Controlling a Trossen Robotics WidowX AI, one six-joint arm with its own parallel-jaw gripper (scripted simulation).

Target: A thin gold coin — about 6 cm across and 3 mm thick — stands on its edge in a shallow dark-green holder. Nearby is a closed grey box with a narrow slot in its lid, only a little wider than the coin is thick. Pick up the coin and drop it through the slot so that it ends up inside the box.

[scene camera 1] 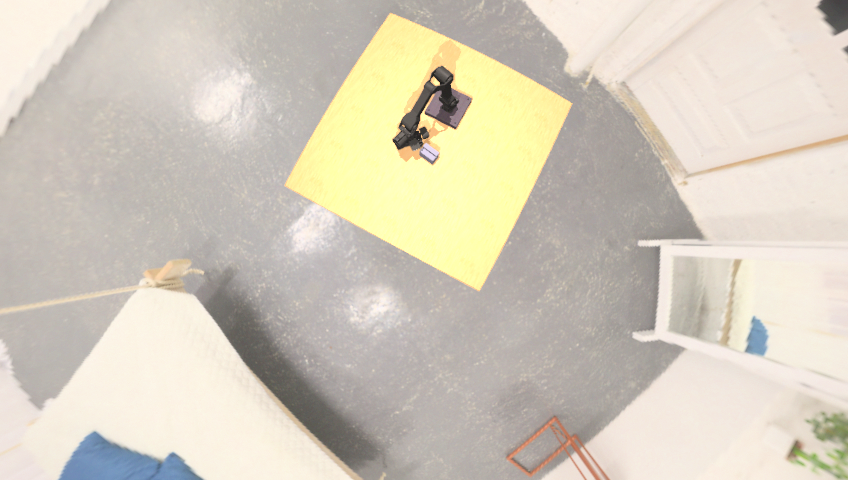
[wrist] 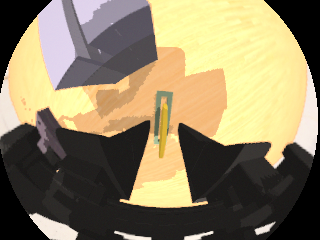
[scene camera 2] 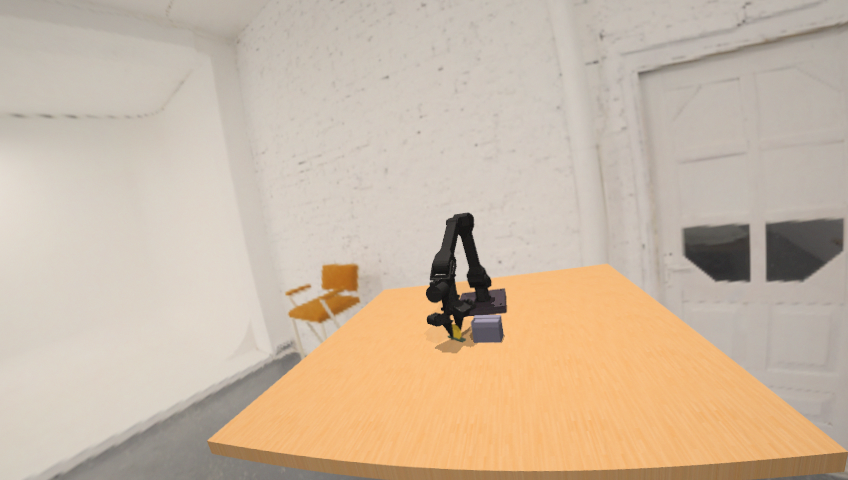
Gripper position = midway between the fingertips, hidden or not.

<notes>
In view: my gripper (scene camera 2: 455, 334).
My gripper is seen too in the wrist view (wrist: 164, 125).
</notes>
